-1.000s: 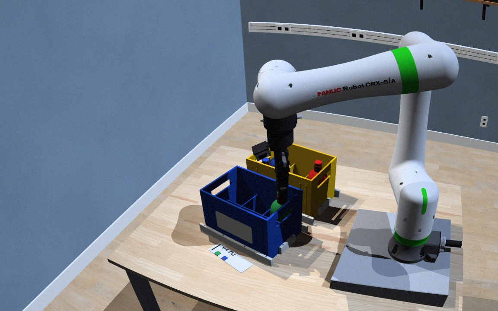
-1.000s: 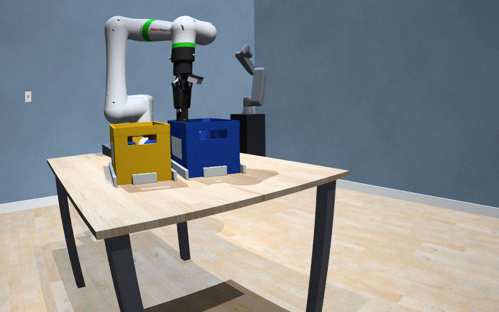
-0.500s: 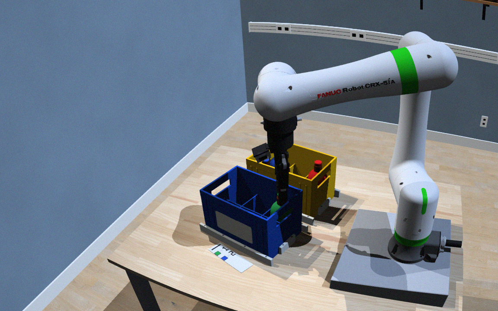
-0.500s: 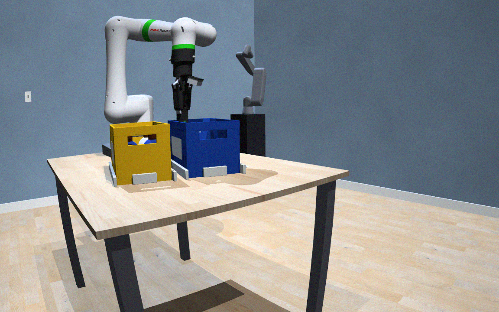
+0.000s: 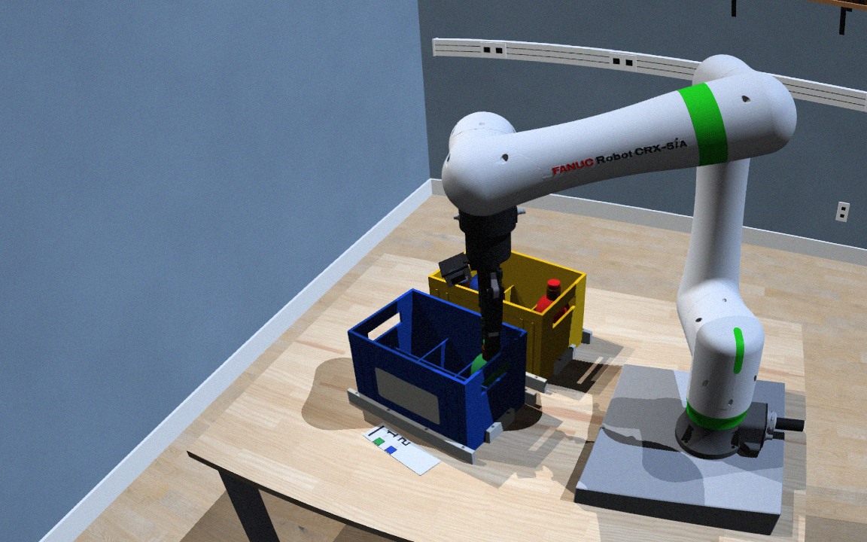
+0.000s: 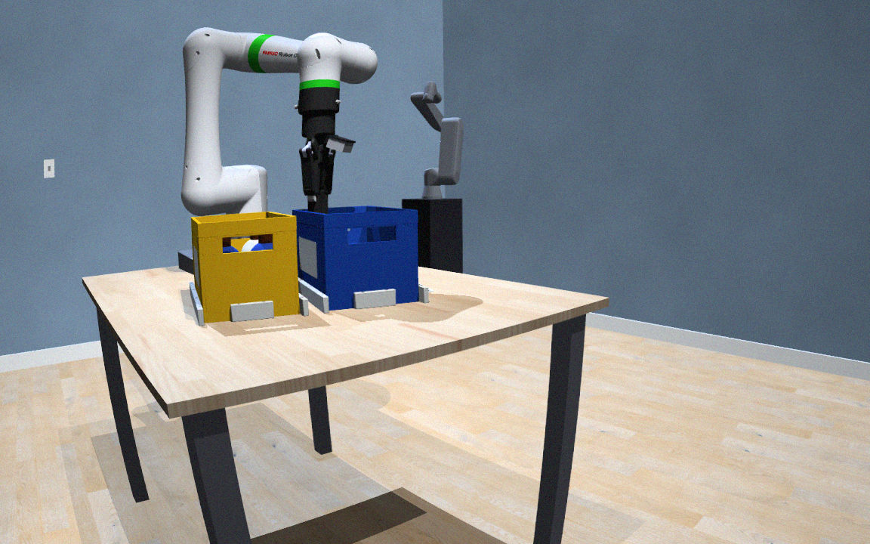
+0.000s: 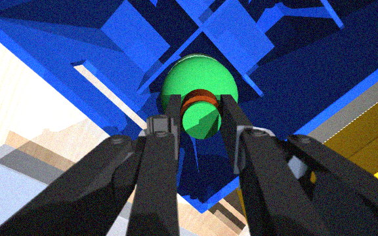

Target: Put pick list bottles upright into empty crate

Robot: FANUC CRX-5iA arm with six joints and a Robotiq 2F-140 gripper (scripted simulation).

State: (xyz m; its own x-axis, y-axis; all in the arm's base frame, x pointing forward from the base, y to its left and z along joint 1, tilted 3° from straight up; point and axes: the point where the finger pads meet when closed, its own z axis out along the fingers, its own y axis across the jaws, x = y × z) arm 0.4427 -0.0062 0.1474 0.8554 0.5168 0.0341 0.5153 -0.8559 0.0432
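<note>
Right now my hand is 80 mm above the green-label bottle. From my hand the other things lie so: blue crate 100 mm ahead, 90 mm below, 20 mm to the left; then yellow crate 220 mm to the right, 90 mm below, 40 mm ahead; then white-label bottle 180 mm to the right, 90 mm below, 50 mm ahead.
</note>
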